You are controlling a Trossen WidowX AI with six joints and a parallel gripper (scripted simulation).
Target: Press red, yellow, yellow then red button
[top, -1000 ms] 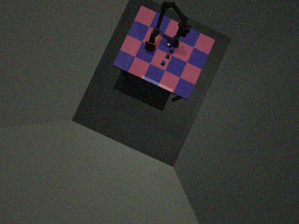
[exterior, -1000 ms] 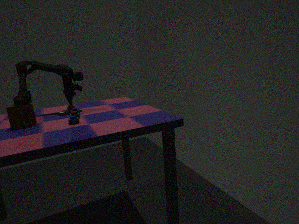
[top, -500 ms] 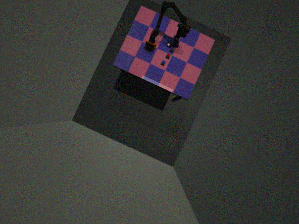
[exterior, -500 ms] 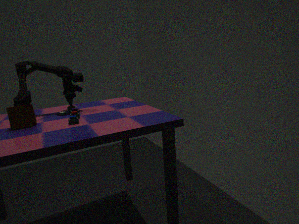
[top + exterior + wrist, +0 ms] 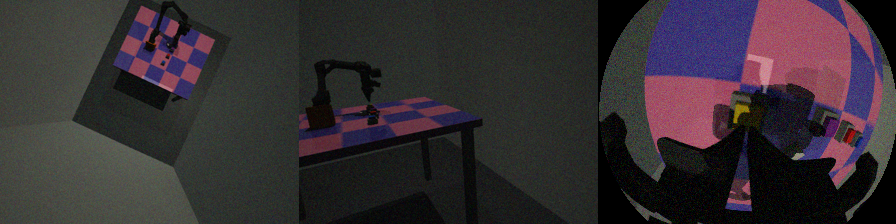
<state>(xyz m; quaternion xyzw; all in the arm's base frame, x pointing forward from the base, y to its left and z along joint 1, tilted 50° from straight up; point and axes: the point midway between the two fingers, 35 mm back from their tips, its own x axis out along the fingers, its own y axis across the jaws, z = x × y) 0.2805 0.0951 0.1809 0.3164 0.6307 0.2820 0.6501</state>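
My gripper tip is now 3 cm above the yellow button. The rest, counted from my gripper tip: pale block (10 cm to the right, 7 cm behind, 5 cm below); then purple button (14 cm to the right, 3 cm below); then red button (24 cm to the right, 3 cm below, 2 cm behind).
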